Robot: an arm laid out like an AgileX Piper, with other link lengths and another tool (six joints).
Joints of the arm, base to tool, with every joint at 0 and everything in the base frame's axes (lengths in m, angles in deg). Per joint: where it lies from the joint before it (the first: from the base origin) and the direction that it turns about. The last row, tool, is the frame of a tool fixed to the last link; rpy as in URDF.
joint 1: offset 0 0 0.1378 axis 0 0 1
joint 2: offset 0 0 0 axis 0 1 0
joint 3: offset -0.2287 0 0.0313 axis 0 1 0
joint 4: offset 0.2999 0 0.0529 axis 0.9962 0 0.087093
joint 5: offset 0 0 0 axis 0 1 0
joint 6: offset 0.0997 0 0.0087 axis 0.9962 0 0.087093
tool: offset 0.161 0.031 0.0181 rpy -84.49 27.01 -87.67
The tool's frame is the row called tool.
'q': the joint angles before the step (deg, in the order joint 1, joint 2, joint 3, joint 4, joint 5, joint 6). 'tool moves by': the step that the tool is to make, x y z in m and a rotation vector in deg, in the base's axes. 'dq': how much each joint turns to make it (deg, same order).
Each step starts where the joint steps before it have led.
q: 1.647 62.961 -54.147 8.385 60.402 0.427
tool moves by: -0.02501 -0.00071 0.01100 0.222 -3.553 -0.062
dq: -0.097 -10.334 6.513 0.122 0.266 -0.001
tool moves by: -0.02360 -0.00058 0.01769 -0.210 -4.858 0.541
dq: 0.000 -11.122 5.058 -0.108 1.281 -0.426
